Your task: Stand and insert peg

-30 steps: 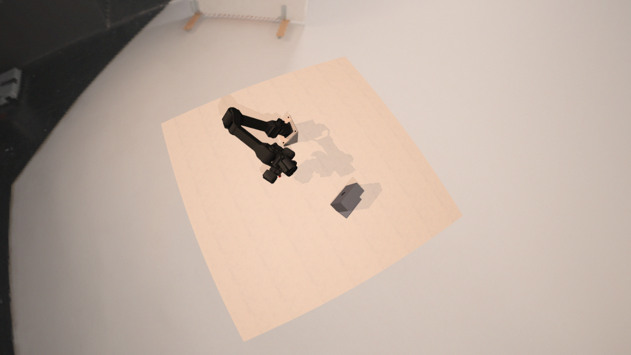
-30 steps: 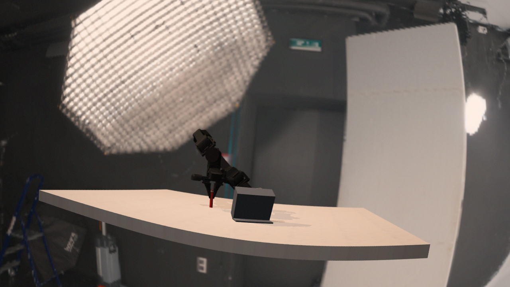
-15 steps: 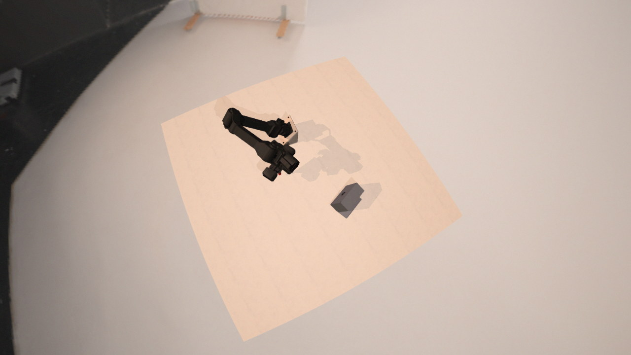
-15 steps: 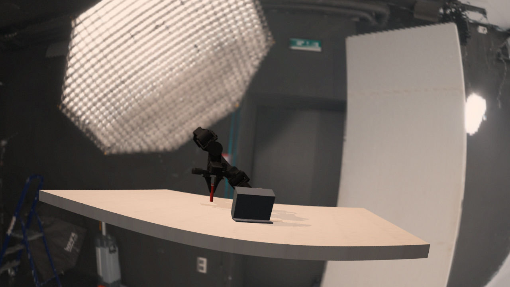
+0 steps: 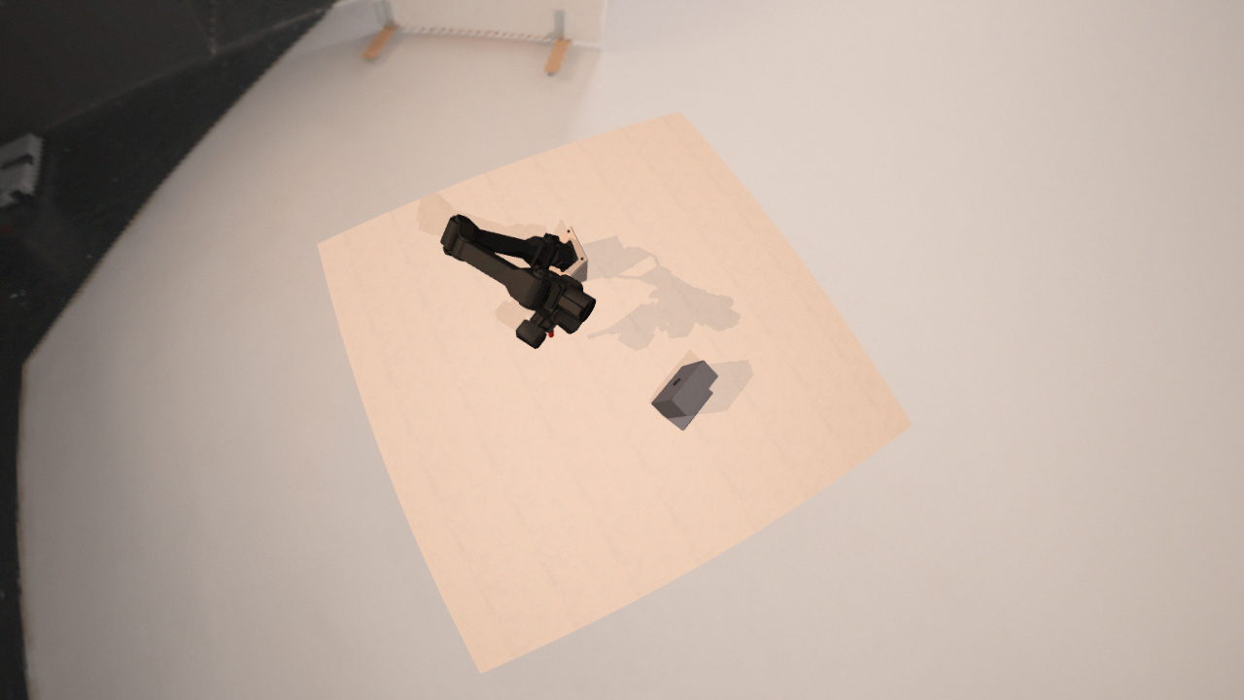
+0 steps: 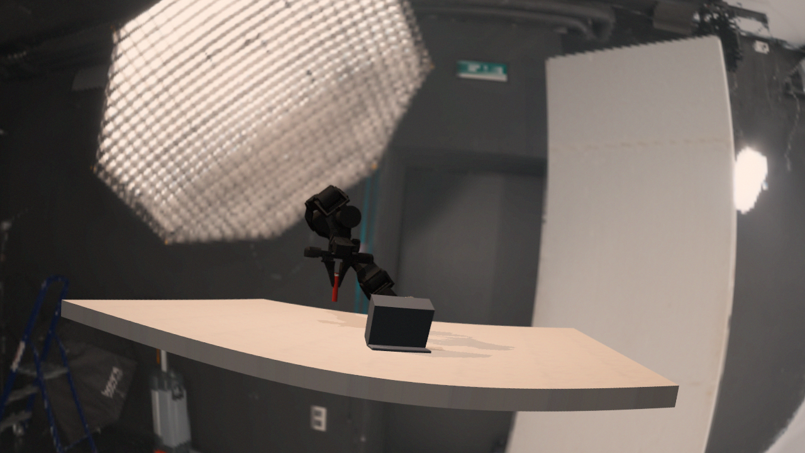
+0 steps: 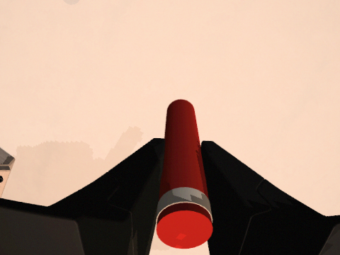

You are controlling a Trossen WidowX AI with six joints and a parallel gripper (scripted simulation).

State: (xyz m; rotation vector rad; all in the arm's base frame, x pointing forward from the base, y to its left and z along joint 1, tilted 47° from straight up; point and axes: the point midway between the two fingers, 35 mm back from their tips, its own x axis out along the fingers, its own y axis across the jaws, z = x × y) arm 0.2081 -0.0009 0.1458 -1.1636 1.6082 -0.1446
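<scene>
The dark grey sloped panel is 26 cm to the left of my gripper tip, 23 cm ahead of it and 6 cm below it. From my gripper tip the other things lie so: red peg 2 cm above.
</scene>
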